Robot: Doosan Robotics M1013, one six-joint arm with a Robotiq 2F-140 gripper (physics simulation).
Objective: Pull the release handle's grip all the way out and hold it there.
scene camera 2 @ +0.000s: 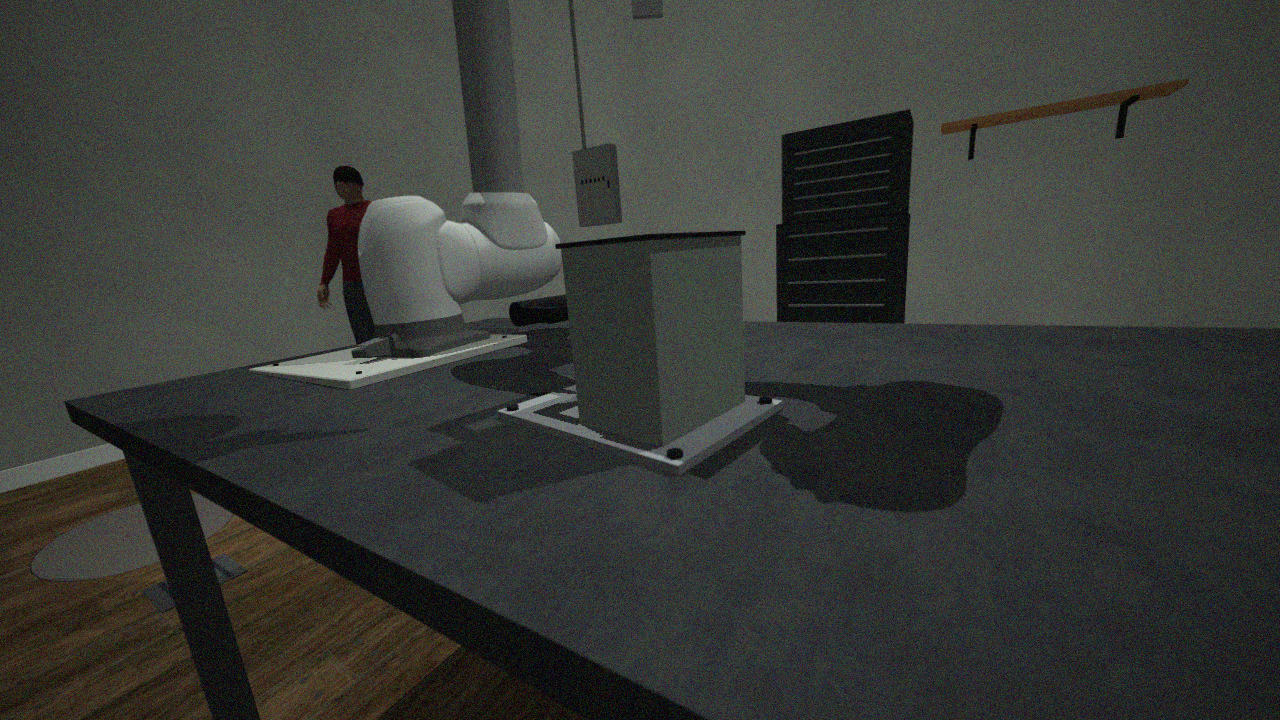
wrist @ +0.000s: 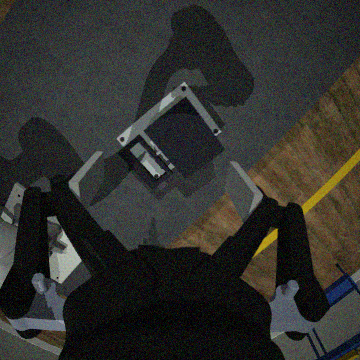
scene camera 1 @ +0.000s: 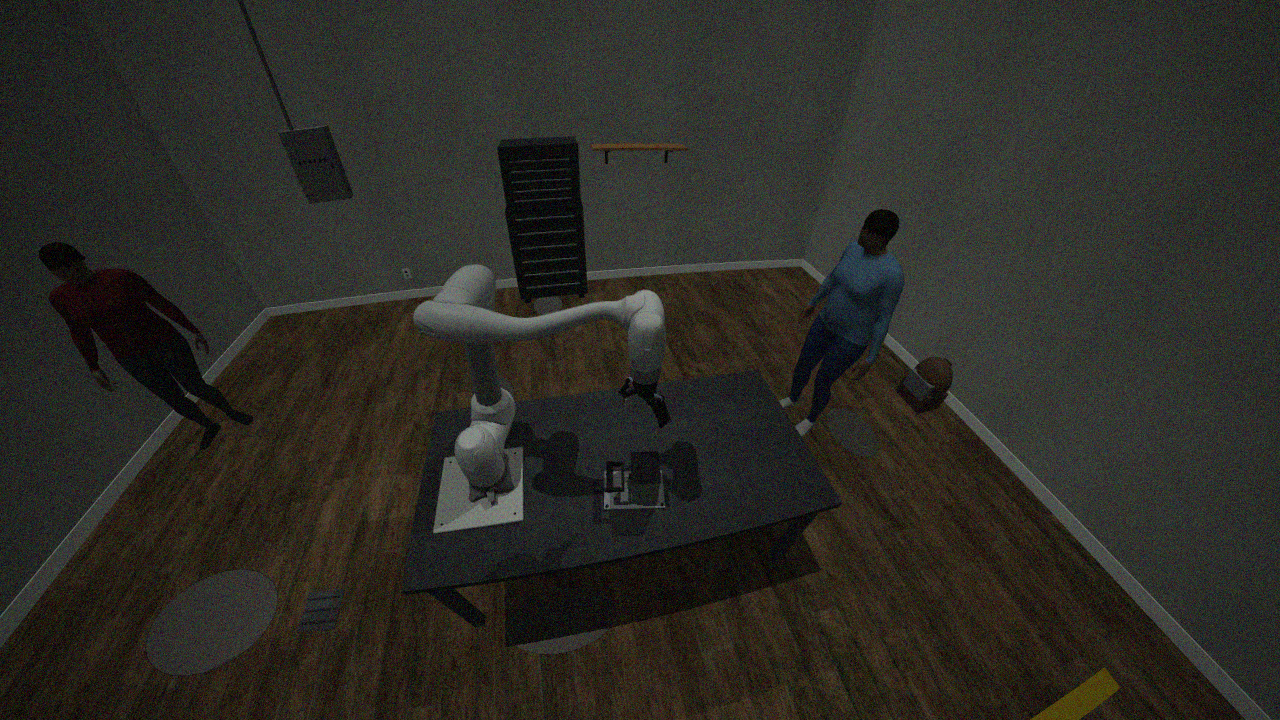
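Observation:
The release handle's unit is a box [scene camera 1: 644, 465] [scene camera 2: 657, 340] [wrist: 185, 135] with a dark top and pale sides, on a light base plate [scene camera 1: 637, 506] [scene camera 2: 725, 429] [wrist: 150, 118]. The grip looks like a dark rectangular frame [scene camera 1: 614, 463] [wrist: 139, 169] beside the box, with a pale part inside its outline. How far out it stands is unclear; the box hides it in the second scene view. My gripper [scene camera 1: 643, 404] [wrist: 165, 169] is open and empty, above and apart from the unit. In the wrist view the grip lies between the lines of the fingers.
The unit stands on the dark table [scene camera 1: 733, 420] [scene camera 2: 895, 591]. The arm's pale mounting plate [scene camera 1: 452, 501] [scene camera 2: 313, 368] is left of it. A person in blue [scene camera 1: 857, 291] stands by the table's right end; one in red [scene camera 1: 125, 308] [scene camera 2: 344, 237] stands far left.

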